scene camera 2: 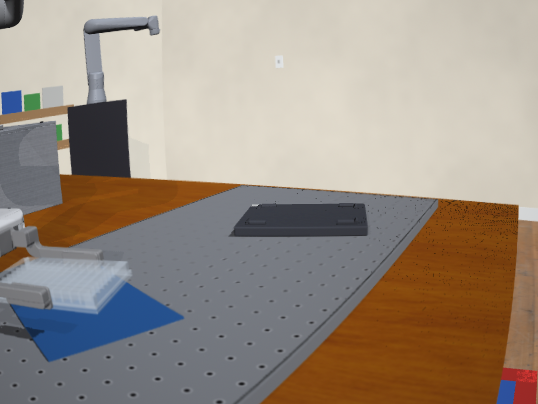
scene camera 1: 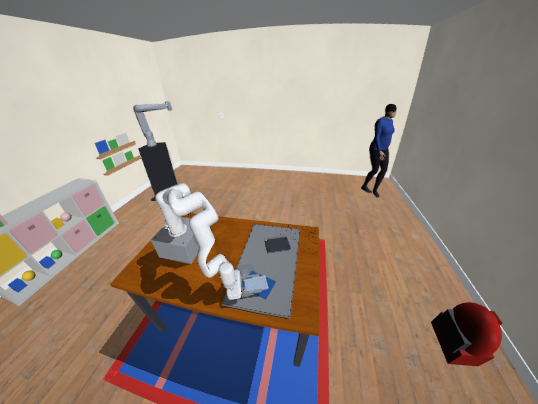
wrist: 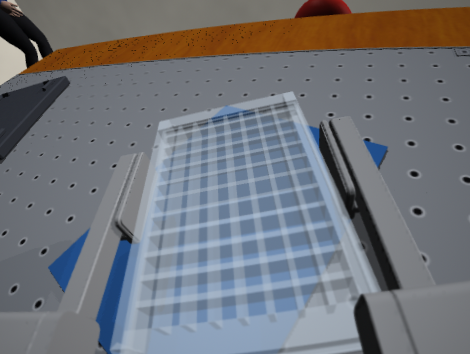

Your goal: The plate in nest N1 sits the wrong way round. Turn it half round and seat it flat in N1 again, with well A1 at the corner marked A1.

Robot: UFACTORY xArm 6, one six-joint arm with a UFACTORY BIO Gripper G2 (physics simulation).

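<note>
The clear, many-welled plate (scene camera 1: 256, 284) (scene camera 2: 70, 282) (wrist: 240, 200) is held by its two long sides, between the fingers of my gripper (scene camera 1: 254, 285) (scene camera 2: 74, 275) (wrist: 235, 145), which is shut on it. It looks about level and hangs above a blue sheet, apart from it. No A1 lettering on the plate can be read. A black nest (scene camera 1: 277, 244) (scene camera 2: 305, 220) (wrist: 25, 112) lies flat farther back, with raised pieces near its corners, a small pale mark at its far left corner in scene camera 2, and no plate in it. Its label cannot be read.
The blue sheet (scene camera 1: 271, 286) (scene camera 2: 125, 327) (wrist: 70, 264) lies on a grey perforated board (scene camera 1: 265, 307) on the wooden table (scene camera 1: 307, 305) (scene camera 2: 450, 260). The arm's grey base block (scene camera 1: 175, 245) stands at the table's left. A person (scene camera 1: 384, 135) stands far back; a second arm (scene camera 1: 142, 120) stands beyond the table.
</note>
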